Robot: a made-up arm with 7 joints.
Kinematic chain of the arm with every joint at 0, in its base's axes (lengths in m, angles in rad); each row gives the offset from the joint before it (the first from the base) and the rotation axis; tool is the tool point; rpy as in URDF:
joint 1: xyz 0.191 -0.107 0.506 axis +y
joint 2: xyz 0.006 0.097 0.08 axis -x
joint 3: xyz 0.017 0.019 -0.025 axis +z
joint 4: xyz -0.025 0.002 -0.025 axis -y
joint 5: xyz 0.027 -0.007 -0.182 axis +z
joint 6: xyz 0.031 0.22 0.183 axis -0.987 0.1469 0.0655
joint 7: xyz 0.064 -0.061 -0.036 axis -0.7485 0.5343 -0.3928
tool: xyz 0.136 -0.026 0.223 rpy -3.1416 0 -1.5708
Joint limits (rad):
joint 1: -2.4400..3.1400
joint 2: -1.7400..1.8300
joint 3: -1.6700..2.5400
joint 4: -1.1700..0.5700
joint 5: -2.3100..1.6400
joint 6: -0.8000..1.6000
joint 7: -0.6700..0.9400
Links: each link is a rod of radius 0.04 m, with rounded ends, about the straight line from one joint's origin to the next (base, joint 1, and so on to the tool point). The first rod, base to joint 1, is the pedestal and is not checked.
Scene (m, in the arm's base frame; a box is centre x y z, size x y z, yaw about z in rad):
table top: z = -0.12
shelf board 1: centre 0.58 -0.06 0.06 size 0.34 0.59 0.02 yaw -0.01
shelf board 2: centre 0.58 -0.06 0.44 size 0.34 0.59 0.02 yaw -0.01
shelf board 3: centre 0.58 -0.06 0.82 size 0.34 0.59 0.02 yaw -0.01
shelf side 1: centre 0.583 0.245 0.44 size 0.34 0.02 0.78 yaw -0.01
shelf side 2: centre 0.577 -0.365 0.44 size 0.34 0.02 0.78 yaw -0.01
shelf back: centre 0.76 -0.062 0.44 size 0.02 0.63 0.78 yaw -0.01
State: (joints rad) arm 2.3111 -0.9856 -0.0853 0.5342 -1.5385 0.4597 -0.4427
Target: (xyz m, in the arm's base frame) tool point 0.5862 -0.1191 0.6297
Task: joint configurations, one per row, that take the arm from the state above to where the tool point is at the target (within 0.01 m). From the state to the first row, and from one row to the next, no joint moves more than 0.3 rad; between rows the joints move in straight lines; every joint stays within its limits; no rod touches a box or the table.
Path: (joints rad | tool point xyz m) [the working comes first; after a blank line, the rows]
Joints at the target: 2.3073 -0.4821 -1.3180 0.5700 -2.3100 0.9948 -0.3416
Straight joint move there: touches shelf side 2.

1: 2.1582 -1.0204 -0.2367 0.4824 -1.6790 0.2434 -0.5185 | 0.2442 -0.2757 0.5211
2: 2.0052 -1.0551 -0.3880 0.4306 -1.8194 0.0270 -0.5942 | 0.2738 -0.2018 0.5903
3: 1.8523 -1.0899 -0.5394 0.3788 -1.9599 -0.1893 -0.6700 | 0.2957 -0.1162 0.6297
4: 1.9660 -0.9379 -0.7340 0.4266 -2.0474 0.1067 -0.5879 | 0.3669 -0.1644 0.6299
5: 2.0798 -0.7860 -0.9287 0.4744 -2.1349 0.4028 -0.5058 | 0.4410 -0.1856 0.6291
6: 2.1936 -0.6341 -1.1234 0.5222 -2.2225 0.6988 -0.4237 | 0.5172 -0.1720 0.6295
7: 2.3073 -0.4821 -1.3180 0.5700 -2.3100 0.9948 -0.3416 | 0.5862 -0.1191 0.6297

